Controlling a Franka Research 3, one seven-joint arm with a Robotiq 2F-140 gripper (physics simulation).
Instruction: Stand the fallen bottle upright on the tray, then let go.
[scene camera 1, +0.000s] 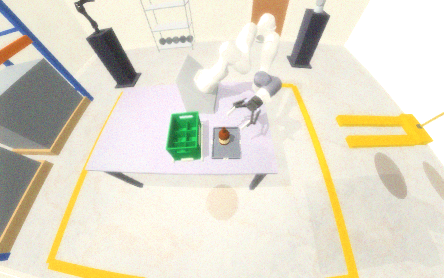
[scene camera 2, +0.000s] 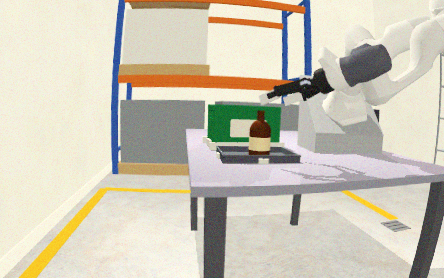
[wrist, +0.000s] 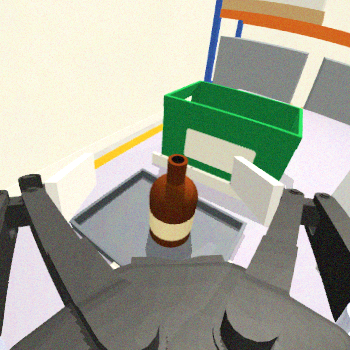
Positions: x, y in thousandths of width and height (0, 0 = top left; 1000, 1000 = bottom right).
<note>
In view: my gripper (scene camera 2: 616, 365) and a brown bottle (scene camera 2: 587, 477).
The brown bottle is seen too in the wrist view (wrist: 496, 561). My gripper also shows in the wrist view (wrist: 470, 484).
</note>
